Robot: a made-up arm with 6 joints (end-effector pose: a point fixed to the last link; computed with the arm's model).
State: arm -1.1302 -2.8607 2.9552 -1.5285 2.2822 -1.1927
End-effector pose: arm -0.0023 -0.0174 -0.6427 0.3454 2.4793 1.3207
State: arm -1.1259 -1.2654 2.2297 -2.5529 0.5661 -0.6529
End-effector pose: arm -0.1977 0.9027 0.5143 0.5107 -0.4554 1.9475
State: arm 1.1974 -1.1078 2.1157 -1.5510 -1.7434 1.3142
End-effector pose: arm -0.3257 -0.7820 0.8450 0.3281 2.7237 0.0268
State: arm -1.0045 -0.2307 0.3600 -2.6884 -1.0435 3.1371
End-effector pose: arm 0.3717 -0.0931 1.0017 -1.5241 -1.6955 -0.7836
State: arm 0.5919 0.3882 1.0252 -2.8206 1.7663 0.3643
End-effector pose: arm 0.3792 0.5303 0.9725 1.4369 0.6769 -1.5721
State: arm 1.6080 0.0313 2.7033 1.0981 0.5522 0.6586
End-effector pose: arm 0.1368 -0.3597 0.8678 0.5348 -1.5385 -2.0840
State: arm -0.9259 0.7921 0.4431 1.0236 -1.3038 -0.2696
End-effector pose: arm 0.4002 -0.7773 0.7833 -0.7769 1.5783 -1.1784
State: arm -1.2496 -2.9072 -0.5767 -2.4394 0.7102 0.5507
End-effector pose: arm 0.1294 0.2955 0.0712 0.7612 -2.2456 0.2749
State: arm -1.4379 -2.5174 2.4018 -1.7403 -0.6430 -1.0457
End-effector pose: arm 0.0083 0.4980 -0.5710 -2.0748 0.0492 1.2868
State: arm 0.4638 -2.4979 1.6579 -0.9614 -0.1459 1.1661
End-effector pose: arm -0.6065 -0.4609 -0.3427 -0.7329 1.5837 0.7614
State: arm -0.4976 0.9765 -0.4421 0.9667 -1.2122 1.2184
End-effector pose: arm 0.6286 -0.5515 0.3459 -0.8343 1.6793 1.8808
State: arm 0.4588 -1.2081 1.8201 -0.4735 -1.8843 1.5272
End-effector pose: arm -0.6263 -0.5845 0.7176 -1.5442 -2.0819 -0.4716
